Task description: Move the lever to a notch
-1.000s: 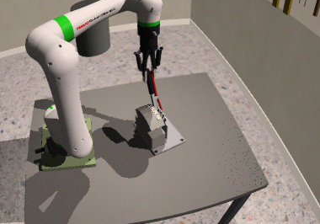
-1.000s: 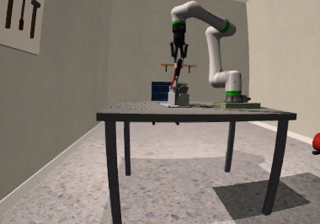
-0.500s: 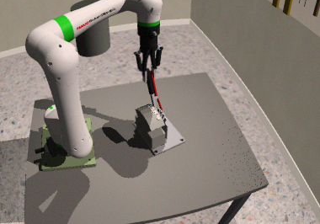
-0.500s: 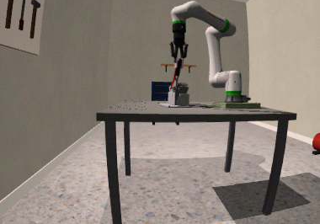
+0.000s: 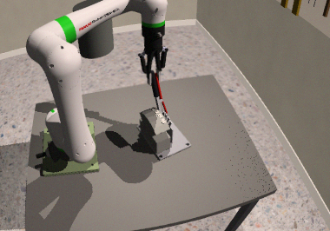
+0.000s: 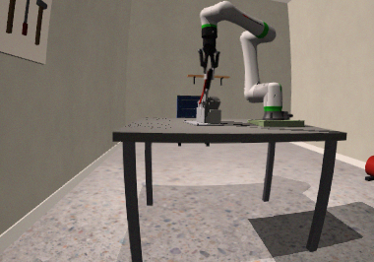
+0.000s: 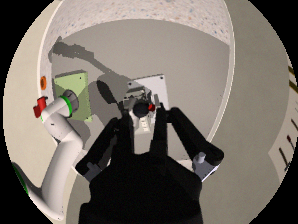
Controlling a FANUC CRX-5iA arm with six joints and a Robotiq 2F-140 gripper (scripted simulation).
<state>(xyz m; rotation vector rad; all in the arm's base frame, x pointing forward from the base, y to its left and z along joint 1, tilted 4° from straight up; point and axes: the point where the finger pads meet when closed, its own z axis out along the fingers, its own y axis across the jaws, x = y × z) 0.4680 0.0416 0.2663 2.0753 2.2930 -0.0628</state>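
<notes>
My hand is 11 cm above the red bar, 4 cm to the left of it and 2 cm short of it.
</notes>
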